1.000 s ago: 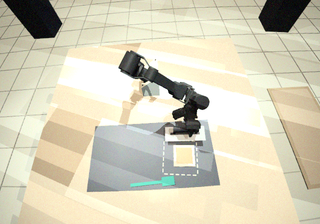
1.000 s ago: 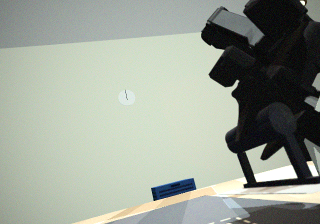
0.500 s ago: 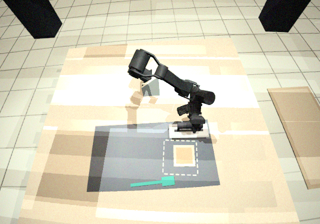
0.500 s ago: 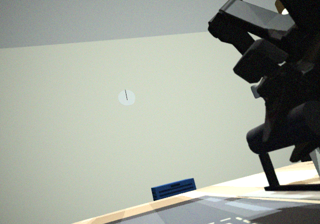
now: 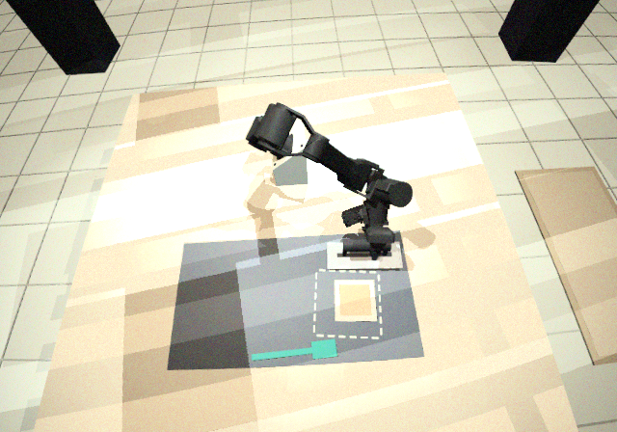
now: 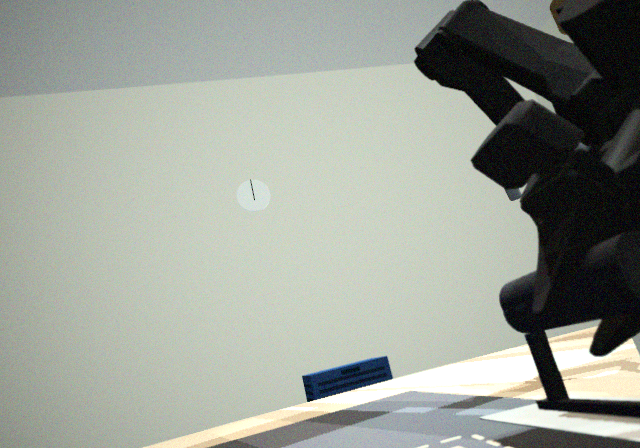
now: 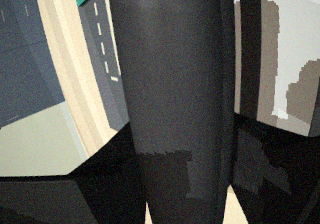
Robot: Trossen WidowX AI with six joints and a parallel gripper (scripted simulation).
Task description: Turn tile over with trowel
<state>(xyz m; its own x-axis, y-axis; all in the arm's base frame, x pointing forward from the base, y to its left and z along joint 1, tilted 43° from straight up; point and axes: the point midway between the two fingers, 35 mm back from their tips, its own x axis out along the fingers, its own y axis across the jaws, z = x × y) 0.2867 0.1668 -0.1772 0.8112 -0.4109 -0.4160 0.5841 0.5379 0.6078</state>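
Right now the tile is 100 mm ahead of my gripper tip, 40 mm to the right of it and 60 mm below it. The rest, counted from my gripper tip: grey mat (90 mm ahead, 210 mm to the right, 80 mm below); arrow (220 mm ahead, 180 mm to the right, 60 mm below); trowel (20 mm behind, 10 mm below).
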